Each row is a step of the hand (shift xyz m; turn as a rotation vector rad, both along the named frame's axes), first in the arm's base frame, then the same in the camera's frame.
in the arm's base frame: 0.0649 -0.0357 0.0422 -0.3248 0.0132 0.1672
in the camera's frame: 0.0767 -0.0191 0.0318 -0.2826 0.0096 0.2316
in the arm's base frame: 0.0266 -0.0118 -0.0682 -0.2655 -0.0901 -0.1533
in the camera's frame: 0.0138 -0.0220 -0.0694 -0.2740 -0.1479 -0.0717
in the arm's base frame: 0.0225 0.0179 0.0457 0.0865 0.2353 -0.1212
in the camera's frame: 0.0282 0.0290 0.0357 0.0234 0.2148 -0.1756
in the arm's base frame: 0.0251 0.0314 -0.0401 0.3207 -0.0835 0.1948
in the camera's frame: 0.0114 0.0254 -0.0495 0.3623 -0.0067 0.1284
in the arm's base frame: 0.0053 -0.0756 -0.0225 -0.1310 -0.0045 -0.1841
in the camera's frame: 0.0121 -0.0775 -0.0100 -0.1631 -0.0556 -0.1462
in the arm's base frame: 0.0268 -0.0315 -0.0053 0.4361 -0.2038 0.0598
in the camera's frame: 0.0297 -0.0287 -0.0058 0.4651 -0.1377 -0.0068
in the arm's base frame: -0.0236 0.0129 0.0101 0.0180 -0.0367 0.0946
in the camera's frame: -0.0228 0.0119 0.0128 0.0421 -0.0150 0.0929
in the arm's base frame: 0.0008 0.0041 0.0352 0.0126 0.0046 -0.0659
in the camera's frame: 0.0072 0.0111 0.0329 -0.0018 -0.0072 -0.0668
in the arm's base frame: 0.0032 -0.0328 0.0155 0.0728 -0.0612 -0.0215
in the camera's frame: 0.0112 -0.0285 0.0197 0.0754 -0.0557 -0.0267
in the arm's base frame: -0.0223 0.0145 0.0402 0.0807 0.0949 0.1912
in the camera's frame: -0.0157 0.0196 0.0412 0.1021 0.1394 0.1491
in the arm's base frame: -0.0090 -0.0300 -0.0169 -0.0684 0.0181 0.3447
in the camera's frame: -0.0075 -0.0336 -0.0091 0.0005 0.0783 0.3431
